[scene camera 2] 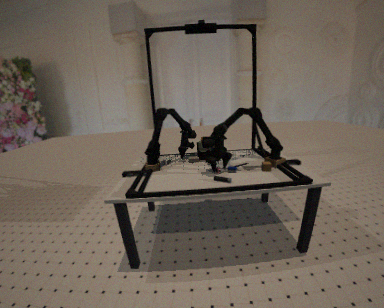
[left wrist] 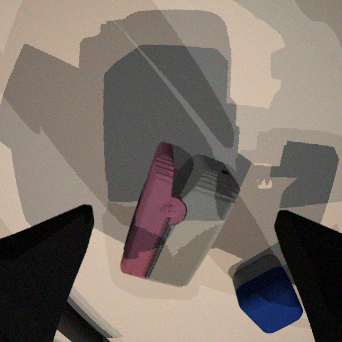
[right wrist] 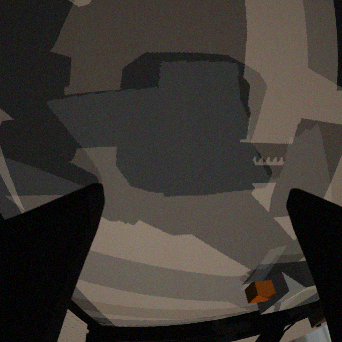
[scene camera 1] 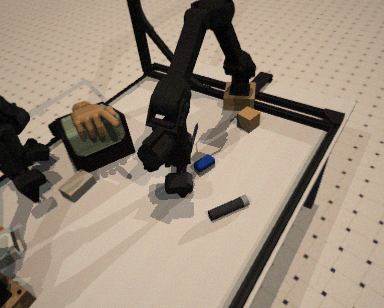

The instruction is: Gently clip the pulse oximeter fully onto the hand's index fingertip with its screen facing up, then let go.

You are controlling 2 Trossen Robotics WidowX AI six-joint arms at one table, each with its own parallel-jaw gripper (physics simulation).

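Where they show: left gripper, fingertip midpoint: [scene camera 2: 219, 170] [left wrist: 188, 218]; right gripper, fingertip midpoint: [scene camera 2: 182, 157] [right wrist: 200, 196] [scene camera 1: 29, 194]; left arm's base at its link origin: [scene camera 2: 275, 157] [scene camera 1: 239, 89]; right arm's base at its link origin: [scene camera 2: 152, 163].
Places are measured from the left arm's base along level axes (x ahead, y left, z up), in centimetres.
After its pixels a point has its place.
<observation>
The pulse oximeter [left wrist: 192, 245] @[x 39.0, y -11.3, z -1.9 cm], with a pink half and a grey half, lies on the table below the left gripper [left wrist: 185, 214] @[x 39.1, y -11.3, z -3.8 cm] [scene camera 1: 181, 186] @[x 39.1, y -11.3, z -3.8 cm] [scene camera 2: 220, 167] @[x 39.1, y -11.3, z -3.8 cm]. In the left wrist view it shows between the open fingers, tilted, with its long side running roughly along them; no finger touches it there. In scene camera 1 the gripper hides it. The tan hand [scene camera 1: 95, 117] @[x 35.4, y -32.3, z 13.8 cm] rests palm down on a green pad on a black stand, fingers pointing toward the front. The right gripper [scene camera 1: 40, 176] [scene camera 2: 183, 154] @[x 47.7, y -52.2, z -4.1 cm] [right wrist: 196, 192] @[x 47.7, y -52.2, z -4.1 cm] is open and empty, above the table at the left of the picture.
A blue block [scene camera 1: 204, 163] @[x 33.3, y -6.5, z -1.7 cm] [scene camera 2: 232, 169] @[x 33.0, y -5.4, z -2.8 cm] [left wrist: 270, 300] @[x 33.7, y -8.4, z -1.7 cm] lies close beside the left gripper's finger. A dark cylinder [scene camera 1: 227, 208] @[x 46.3, y 1.1, z -2.6 cm] [scene camera 2: 222, 179] @[x 46.0, y 2.4, z -3.3 cm], a wooden cube [scene camera 1: 248, 120] @[x 15.6, y 3.9, z -0.4 cm] [scene camera 2: 266, 166] @[x 14.4, y 5.4, z -1.5 cm] and a grey-brown block [scene camera 1: 78, 185] @[x 44.7, y -38.4, z -2.0 cm] are on the table. An orange piece [right wrist: 261, 291] @[x 59.0, y -52.0, z -3.2 cm] shows in the right wrist view.
</observation>
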